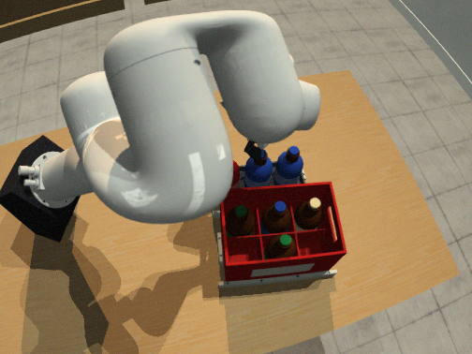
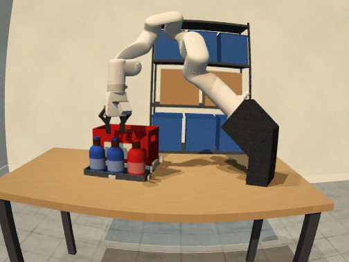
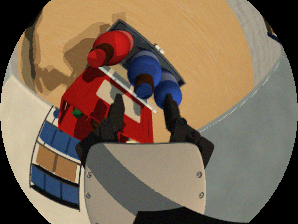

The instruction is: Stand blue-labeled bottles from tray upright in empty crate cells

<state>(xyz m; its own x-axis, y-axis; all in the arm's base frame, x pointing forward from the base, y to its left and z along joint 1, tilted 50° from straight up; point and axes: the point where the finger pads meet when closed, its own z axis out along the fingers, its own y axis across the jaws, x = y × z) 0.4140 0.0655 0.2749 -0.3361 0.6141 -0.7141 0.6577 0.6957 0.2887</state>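
Right now the red-labeled bottle is 9 cm behind my hand, 3 cm to the left of it and 11 cm below it. Also, from my hand: red crate: 5 cm behind, 19 cm to the right, 11 cm below; dark tray: 18 cm below.
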